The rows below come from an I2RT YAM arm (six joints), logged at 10 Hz.
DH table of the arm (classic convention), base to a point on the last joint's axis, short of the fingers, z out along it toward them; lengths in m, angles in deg. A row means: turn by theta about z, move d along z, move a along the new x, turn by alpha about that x. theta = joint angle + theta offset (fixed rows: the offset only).
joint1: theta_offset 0  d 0.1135  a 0.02  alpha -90
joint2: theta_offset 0  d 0  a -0.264  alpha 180
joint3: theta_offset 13.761  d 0  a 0.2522  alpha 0
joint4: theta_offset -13.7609  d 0  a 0.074  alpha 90
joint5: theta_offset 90  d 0  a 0  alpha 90
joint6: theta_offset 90  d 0.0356  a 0  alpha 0
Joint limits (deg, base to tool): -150..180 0..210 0..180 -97..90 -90..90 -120..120
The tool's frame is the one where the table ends.
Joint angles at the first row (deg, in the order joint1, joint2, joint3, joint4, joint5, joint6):
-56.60, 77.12, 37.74, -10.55, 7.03, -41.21
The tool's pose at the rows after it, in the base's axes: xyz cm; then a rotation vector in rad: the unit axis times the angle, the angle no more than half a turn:
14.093 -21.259 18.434 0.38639 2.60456 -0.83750
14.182 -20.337 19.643 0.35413 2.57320 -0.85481
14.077 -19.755 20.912 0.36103 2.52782 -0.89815
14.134 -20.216 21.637 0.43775 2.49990 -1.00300
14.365 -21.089 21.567 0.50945 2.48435 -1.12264
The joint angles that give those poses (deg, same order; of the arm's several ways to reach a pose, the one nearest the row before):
-55.48, 75.26, 37.74, -11.73, 7.01, -41.21
-54.11, 71.74, 37.74, -13.41, 7.01, -41.17
-53.36, 68.58, 37.93, -14.09, 7.94, -40.43
-53.21, 68.64, 38.83, -12.56, 12.77, -39.00
-53.21, 70.72, 39.18, -8.97, 18.44, -38.59

